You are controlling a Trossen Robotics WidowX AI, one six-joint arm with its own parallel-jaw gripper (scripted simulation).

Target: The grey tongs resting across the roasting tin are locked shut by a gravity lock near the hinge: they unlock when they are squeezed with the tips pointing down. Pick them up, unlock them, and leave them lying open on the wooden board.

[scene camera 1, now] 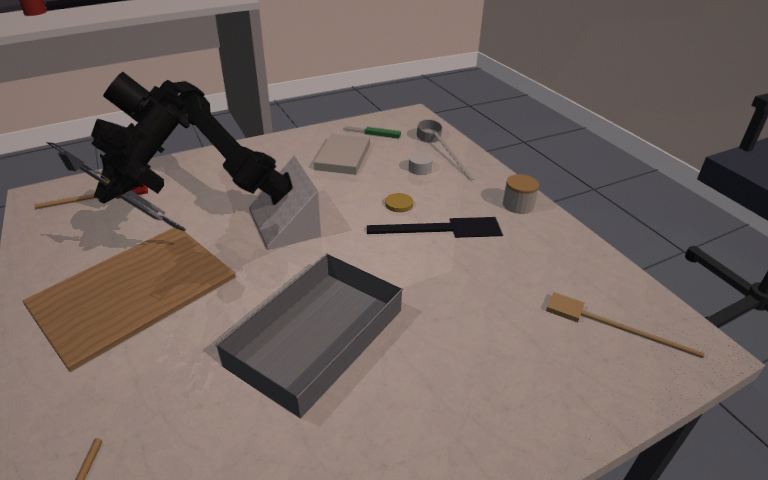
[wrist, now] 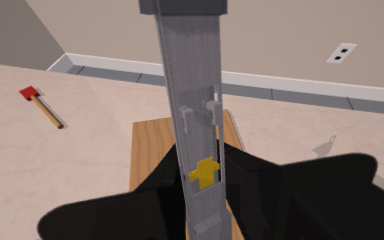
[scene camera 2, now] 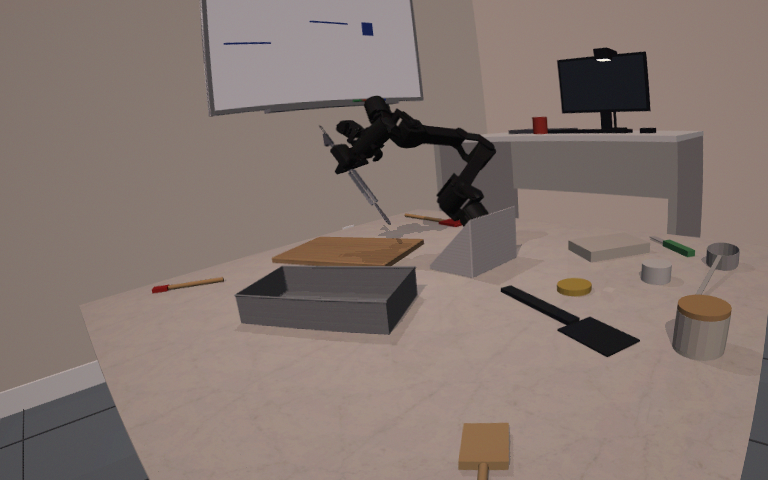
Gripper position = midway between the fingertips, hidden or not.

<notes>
In view: the gripper (scene camera 1: 98, 200), a lidded jar (scene camera 2: 702, 322), a black spatula (scene camera 2: 606, 340), a wooden spatula (scene camera 1: 561, 305), a wooden board (scene camera 1: 89, 313) and a roasting tin (scene camera 1: 292, 349).
The lidded jar also shows in scene camera 1 (scene camera 1: 521, 191). The black spatula shows as well in scene camera 1 (scene camera 1: 477, 226). The gripper also shows in the wrist view (wrist: 194, 144) and in scene camera 2 (scene camera 2: 338, 172). The wrist view does not show the lidded jar: it is out of frame. The wrist view misses the black spatula: it is out of frame.
</notes>
